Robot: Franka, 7 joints.
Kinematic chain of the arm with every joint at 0, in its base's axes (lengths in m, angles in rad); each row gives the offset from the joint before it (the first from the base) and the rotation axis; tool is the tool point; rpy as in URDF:
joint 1: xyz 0 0 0.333 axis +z
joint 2: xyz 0 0 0 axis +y
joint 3: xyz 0 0 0.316 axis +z
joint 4: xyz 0.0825 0 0 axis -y
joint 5: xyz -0.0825 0 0.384 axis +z
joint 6: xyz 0 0 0 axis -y
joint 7: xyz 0.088 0 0 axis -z
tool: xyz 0 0 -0.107 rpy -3.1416 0 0
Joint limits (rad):
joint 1: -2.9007..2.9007
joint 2: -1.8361..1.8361
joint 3: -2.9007..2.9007
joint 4: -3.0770..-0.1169
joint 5: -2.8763..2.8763
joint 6: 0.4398..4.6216
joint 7: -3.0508..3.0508
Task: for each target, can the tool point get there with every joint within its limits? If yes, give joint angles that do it. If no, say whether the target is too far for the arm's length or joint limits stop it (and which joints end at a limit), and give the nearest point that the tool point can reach.
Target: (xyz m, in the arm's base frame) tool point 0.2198 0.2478 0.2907
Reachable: yes | joints 0.2979 -0.0867 0.8996 -2.6633 -1.0846 1.3261 2.2610
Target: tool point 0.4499 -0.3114 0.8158
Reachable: yes | joints -1.8298 -0.1786 1.2032 -1.6069 0.8193 3.1592 0.1195
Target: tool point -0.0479 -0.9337 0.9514
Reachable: no: too far | nearest point -0.0367 -0.7146 0.8063 | short by 0.263 m
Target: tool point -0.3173 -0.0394 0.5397
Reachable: yes | joints 2.1848 -0.7520 1.0817 -2.8091 0.7340 4.3014 -1.6588
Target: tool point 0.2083 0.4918 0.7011
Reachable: yes | joints -0.2510 -0.6876 1.0711 -1.8835 1.5445 2.4966 1.5437
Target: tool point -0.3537 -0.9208 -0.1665
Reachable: no: too far | nearest point -0.2744 -0.7145 -0.0546 | short by 0.248 m
